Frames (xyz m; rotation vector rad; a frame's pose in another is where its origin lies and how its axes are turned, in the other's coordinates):
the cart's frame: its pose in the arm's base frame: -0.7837 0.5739 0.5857 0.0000 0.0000 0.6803
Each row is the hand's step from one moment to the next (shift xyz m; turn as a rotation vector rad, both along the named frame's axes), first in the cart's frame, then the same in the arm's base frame.
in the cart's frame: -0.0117 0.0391 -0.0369 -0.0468 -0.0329 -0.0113
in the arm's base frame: -0.0337 0.0230 -0.0369 -0.0157 -0.0550 -0.0113
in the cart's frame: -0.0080 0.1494 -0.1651 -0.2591 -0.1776 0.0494
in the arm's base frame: -0.1002 0.1111 -0.1651 -0.0897 -0.3010 0.0494
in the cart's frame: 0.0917 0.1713 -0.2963 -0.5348 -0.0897 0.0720
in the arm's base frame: -0.0365 0.1908 -0.2963 -0.3593 -0.4061 0.0720
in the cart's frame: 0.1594 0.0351 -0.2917 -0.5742 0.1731 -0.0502
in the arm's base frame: 0.1018 0.1276 -0.2917 -0.5553 -0.2266 -0.0502
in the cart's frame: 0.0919 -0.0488 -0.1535 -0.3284 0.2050 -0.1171
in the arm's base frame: 0.1021 0.0199 -0.1535 -0.3842 -0.0472 -0.1171
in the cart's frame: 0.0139 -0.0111 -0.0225 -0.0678 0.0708 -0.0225
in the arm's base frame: 0.0178 0.0001 -0.0225 -0.0972 0.0124 -0.0225
